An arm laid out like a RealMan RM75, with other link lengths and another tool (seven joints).
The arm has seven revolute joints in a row. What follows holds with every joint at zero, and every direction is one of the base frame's. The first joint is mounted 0.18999 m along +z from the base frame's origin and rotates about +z. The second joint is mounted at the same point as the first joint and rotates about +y. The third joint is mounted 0.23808 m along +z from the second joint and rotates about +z. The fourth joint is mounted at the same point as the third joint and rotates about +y. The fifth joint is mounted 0.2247 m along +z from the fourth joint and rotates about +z. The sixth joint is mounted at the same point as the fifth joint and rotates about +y. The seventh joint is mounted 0.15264 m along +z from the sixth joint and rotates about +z. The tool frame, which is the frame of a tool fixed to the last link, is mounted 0.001 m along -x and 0.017 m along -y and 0.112 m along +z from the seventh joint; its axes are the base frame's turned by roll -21.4, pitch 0 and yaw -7.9 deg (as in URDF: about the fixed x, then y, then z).
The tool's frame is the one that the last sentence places.
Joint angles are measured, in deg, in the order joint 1, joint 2, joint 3, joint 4, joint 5, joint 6, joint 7. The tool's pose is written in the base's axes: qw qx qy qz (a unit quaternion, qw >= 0); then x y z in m. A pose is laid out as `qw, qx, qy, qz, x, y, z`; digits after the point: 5 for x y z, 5 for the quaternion.
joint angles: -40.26 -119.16 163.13 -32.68 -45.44 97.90 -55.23
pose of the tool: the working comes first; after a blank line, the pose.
Where each joint sits with the arm in this pose, in the base's axes (m; each line is computed from the numbers above, not from the rounded line before):
joint 1: 0.0000 0.0000 0.1900
joint 2: 0.0000 0.0000 0.1900
joint 3: -0.1587 0.1344 0.0740
joint 4: -0.1587 0.1344 0.0740
joint 5: -0.3506 0.2508 0.0832
joint 6: -0.3506 0.2508 0.0832
joint 7: -0.2674 0.3536 0.0071
the tool: -0.2151 0.4417 -0.0414

0.14647, -0.88607, -0.11781, -0.42372, -0.21513, 0.44166, -0.04141
